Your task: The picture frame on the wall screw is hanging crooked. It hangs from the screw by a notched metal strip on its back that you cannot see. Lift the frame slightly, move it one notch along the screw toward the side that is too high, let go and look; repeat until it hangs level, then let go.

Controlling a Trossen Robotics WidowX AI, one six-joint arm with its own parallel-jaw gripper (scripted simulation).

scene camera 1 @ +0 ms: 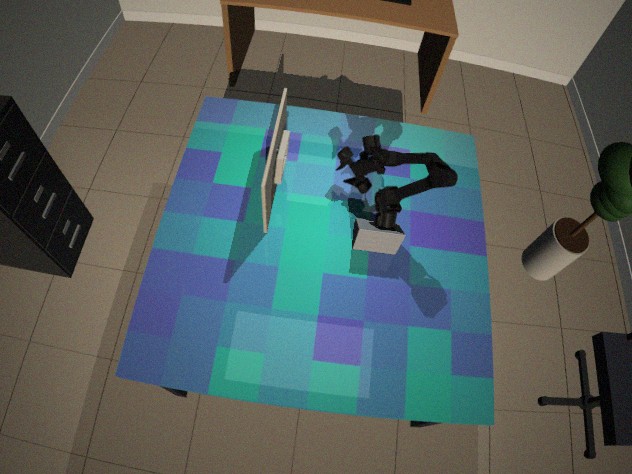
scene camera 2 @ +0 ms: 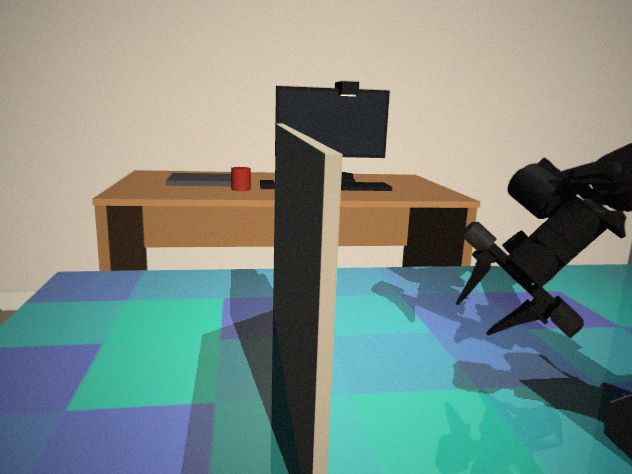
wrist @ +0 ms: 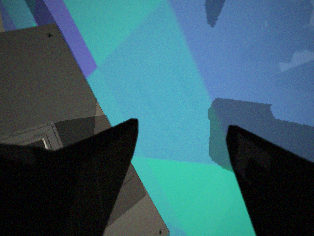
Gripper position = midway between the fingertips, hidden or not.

I see my gripper [scene camera 2: 471, 318] and a wall panel [scene camera 2: 308, 174].
My gripper also shows in scene camera 1 [scene camera 1: 339, 175] and in the wrist view [wrist: 182, 129]. The wall panel shows as well in scene camera 1 [scene camera 1: 268, 187] and in the wrist view [wrist: 49, 86].
